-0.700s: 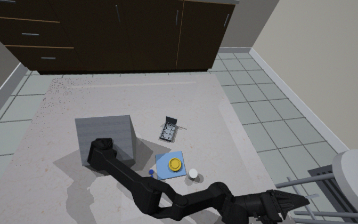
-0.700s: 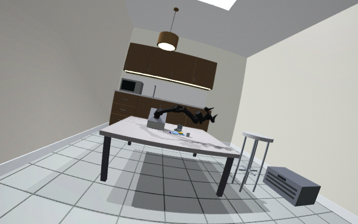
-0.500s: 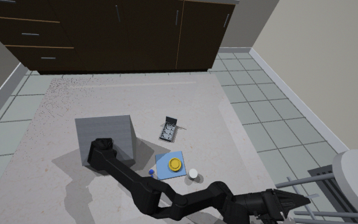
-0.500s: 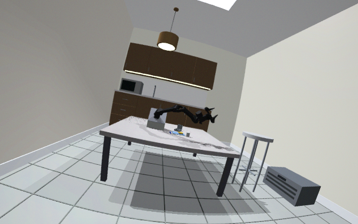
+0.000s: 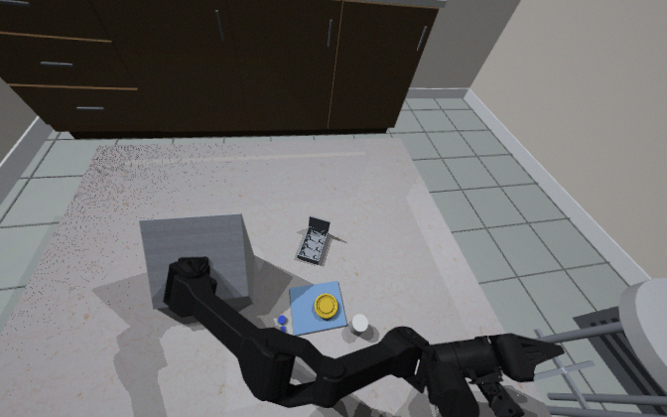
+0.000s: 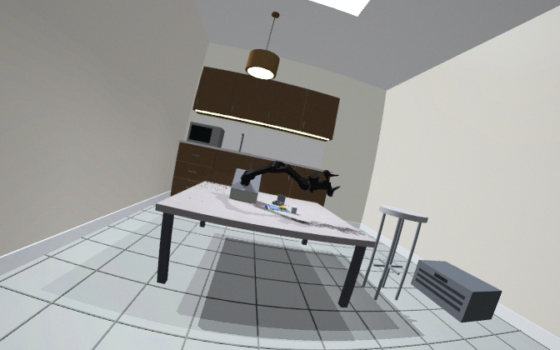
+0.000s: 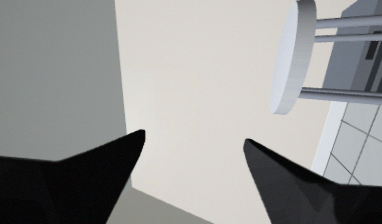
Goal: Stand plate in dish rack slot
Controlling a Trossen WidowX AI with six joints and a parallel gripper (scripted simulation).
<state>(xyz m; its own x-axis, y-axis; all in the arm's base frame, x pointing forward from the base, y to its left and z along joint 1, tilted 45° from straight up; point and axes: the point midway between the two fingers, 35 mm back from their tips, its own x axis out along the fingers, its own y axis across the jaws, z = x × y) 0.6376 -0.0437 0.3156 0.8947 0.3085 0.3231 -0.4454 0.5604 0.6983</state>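
My gripper tip is 35 cm past the yellow plate, 17 cm to the right of it and 30 cm above it. Also, from my gripper tip: grey dish rack: 37 cm behind, 38 cm to the left, 29 cm below; white cup: 26 cm behind, 12 cm to the left, 29 cm below; blue utensil: 47 cm behind, 13 cm to the left, 31 cm below.
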